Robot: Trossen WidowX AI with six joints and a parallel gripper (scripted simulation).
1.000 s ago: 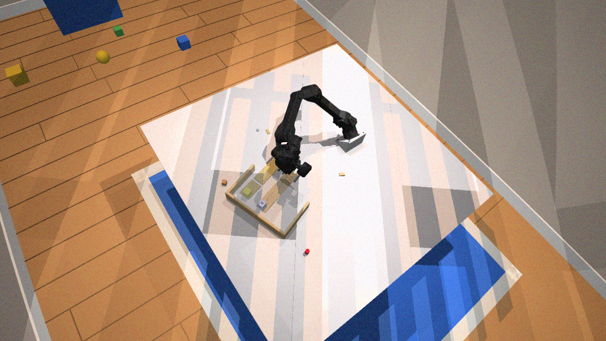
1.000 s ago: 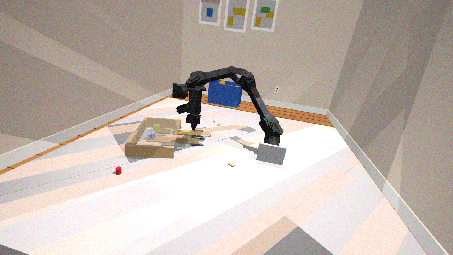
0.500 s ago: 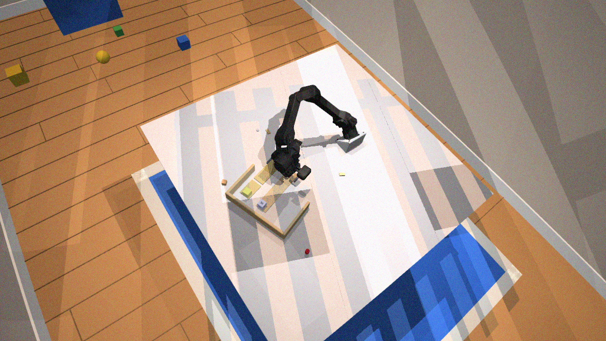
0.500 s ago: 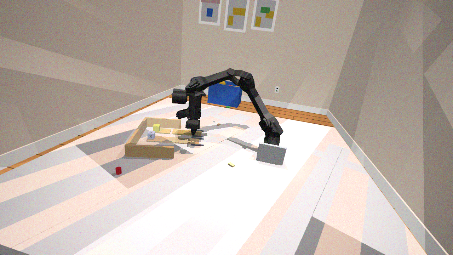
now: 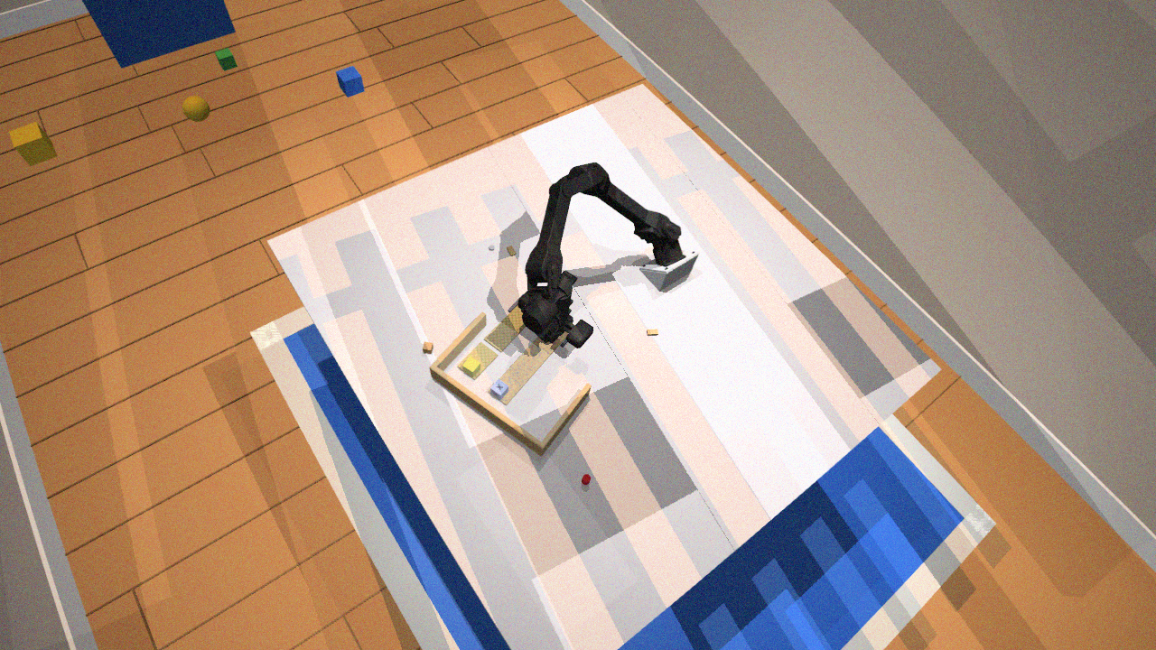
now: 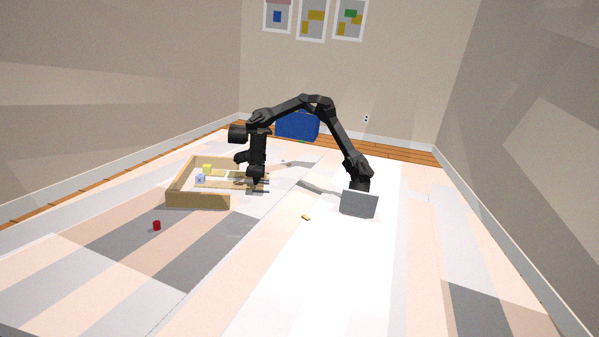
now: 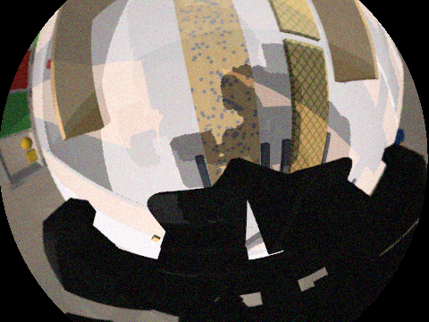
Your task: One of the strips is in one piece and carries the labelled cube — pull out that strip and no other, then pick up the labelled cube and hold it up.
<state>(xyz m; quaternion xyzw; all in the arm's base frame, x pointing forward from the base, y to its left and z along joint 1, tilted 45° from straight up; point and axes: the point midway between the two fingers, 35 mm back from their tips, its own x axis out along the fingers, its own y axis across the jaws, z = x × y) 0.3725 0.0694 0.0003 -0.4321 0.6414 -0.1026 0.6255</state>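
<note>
Now: gripper tip 8 cm short of the strip, 7 cm to the left of it and 1 cm above it. From my gripper tip the other things lie so: red cylinder (10 cm ahead, 36 cm to the left).
</note>
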